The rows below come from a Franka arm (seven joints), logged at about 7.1 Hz.
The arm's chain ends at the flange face. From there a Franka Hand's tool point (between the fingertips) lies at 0.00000 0.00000 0.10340 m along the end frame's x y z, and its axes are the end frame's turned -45 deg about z.
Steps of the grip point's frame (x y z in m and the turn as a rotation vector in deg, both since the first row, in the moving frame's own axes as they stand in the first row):
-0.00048, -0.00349, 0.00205, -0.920, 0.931, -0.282
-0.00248, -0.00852, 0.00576, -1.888, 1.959, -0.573
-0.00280, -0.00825, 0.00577, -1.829, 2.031, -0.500
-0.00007, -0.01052, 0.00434, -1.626, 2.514, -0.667
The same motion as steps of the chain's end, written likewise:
-0.00517, -0.00211, 0.00208, 0.008, 1.309, -0.282
-0.01268, -0.00416, 0.00588, 0.050, 2.720, -0.573
-0.01274, -0.00357, 0.00589, 0.143, 2.729, -0.500
-0.01276, -0.00623, 0.00448, 0.628, 2.927, -0.667

